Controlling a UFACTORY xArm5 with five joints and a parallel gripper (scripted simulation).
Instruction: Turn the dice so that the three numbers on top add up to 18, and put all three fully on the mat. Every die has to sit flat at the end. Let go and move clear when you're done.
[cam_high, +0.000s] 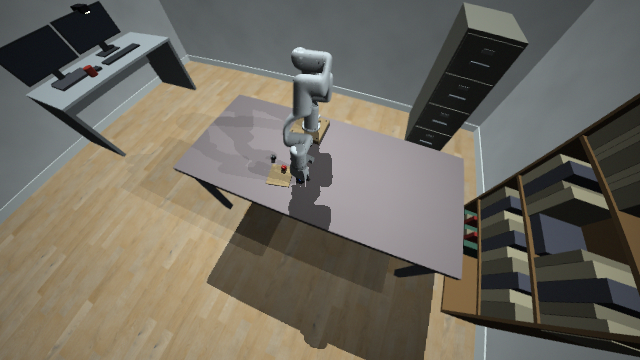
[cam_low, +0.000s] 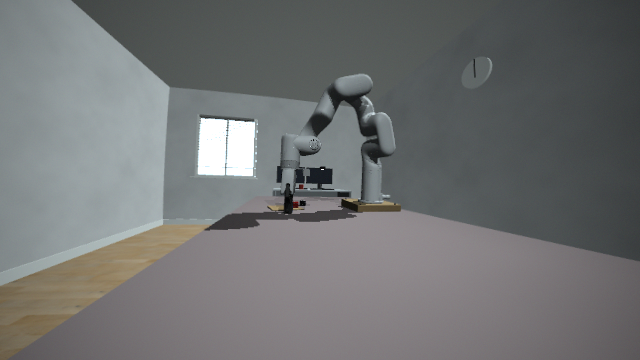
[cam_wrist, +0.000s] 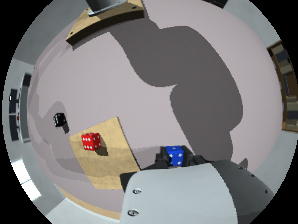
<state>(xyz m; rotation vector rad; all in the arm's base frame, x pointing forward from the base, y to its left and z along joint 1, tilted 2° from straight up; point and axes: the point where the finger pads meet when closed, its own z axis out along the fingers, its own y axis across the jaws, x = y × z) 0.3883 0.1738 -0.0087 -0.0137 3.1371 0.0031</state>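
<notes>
Now: the tan mat 130 mm to the right of my hand, 30 mm ahead of it and 20 mm below it. From my hand the other things lie so: black die (240 mm to the right, 50 mm behind, 10 mm below); then blue die (10 mm below); then red die (130 mm to the right, 20 mm behind, 10 mm below).
</notes>
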